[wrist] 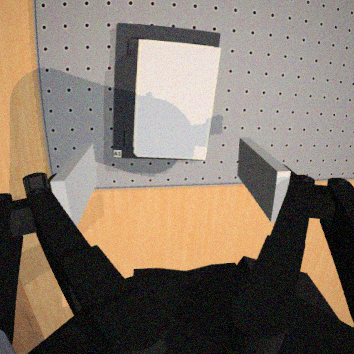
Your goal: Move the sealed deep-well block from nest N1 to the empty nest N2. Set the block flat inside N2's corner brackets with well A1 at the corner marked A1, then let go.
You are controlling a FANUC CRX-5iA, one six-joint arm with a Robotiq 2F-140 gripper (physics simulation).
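Places are measured from the arm's base along level axes (x down, y right, z back), in centimetres.
Pixels of known places: gripper, fingertip midpoint: [167, 159].
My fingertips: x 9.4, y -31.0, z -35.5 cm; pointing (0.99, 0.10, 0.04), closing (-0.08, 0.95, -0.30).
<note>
Ahead of a thing's pixels: the offset from my fingertips to its top centre. "spot": to the spot under its first point. Level surfaces: height alone.
The sealed deep-well block @(dx +10.3, dy +1.5, dz -2.6 cm) [175, 90], with a flat white top, is on a dark nest @(dx +14.4, dy +0.8, dz -2.4 cm) [124, 75] in the upper middle of the wrist view. A dark strip of the nest shows along the block's left side and far end. A small A1 label @(spot: dx +14.7, dy -3.0, dz +6.1 cm) [117, 153] is at the nest's near left corner. Whether the block lies fully flat inside the brackets is hidden, and no well marking shows on it. I cannot read which nest this is. My gripper [167, 159] is open and empty, its two pads wide apart, nearer the bottom of the view than the block.
The nest stands on a grey perforated board @(dx +15.9 cm) [285, 100]. The board's left and near edges meet a light wood table top @(dx +17.2 cm) [175, 225]. The arm's shadow falls across the board, the nest and the lower part of the block.
</note>
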